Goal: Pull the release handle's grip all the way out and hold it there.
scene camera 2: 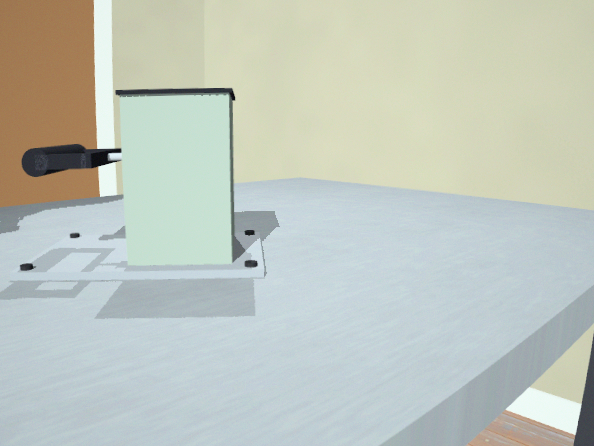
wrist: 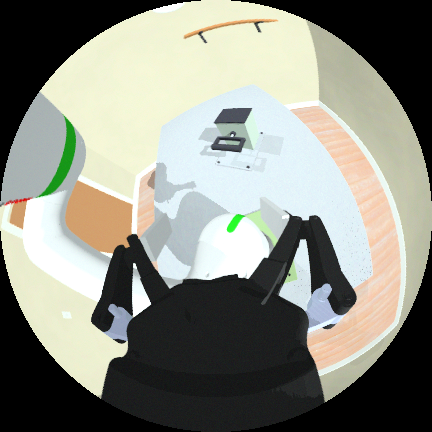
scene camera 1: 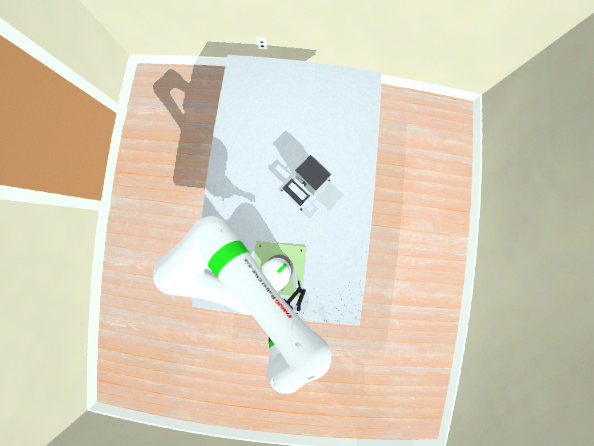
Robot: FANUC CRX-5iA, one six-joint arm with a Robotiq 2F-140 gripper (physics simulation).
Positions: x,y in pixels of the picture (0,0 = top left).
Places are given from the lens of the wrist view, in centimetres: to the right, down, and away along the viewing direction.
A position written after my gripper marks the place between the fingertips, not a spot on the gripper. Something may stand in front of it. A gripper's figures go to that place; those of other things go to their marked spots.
my gripper (wrist: pixel 213 214): 0, 0, 19
pale base plate (wrist: pixel 244 160): 12, -23, 56
